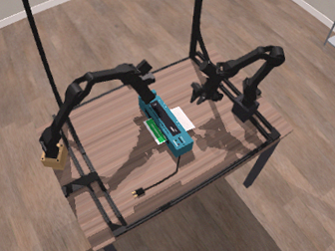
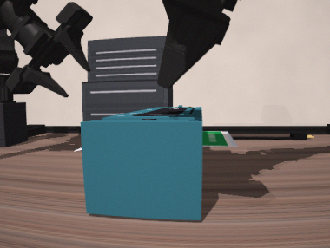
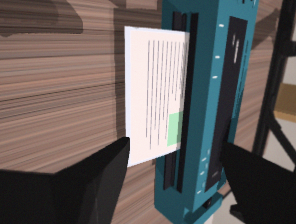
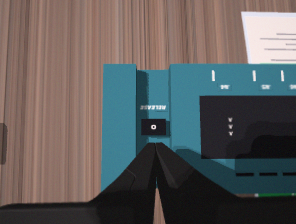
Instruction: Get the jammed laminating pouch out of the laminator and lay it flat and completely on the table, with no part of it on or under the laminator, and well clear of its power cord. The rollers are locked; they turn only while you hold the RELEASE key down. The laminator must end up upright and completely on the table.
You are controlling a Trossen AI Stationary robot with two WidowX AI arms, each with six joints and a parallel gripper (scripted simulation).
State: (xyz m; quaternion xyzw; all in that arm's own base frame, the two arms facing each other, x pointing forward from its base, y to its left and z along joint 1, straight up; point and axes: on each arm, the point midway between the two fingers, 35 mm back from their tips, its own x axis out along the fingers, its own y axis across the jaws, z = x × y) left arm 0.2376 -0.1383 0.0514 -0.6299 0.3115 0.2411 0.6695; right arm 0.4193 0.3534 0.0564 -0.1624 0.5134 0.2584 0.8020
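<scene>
The release key lies 6 cm below my right hand, 3 cm to the left of it and 1 cm behind it. Also, from my right hand: plug: 46 cm ahead, 17 cm to the right, 13 cm below.
</scene>
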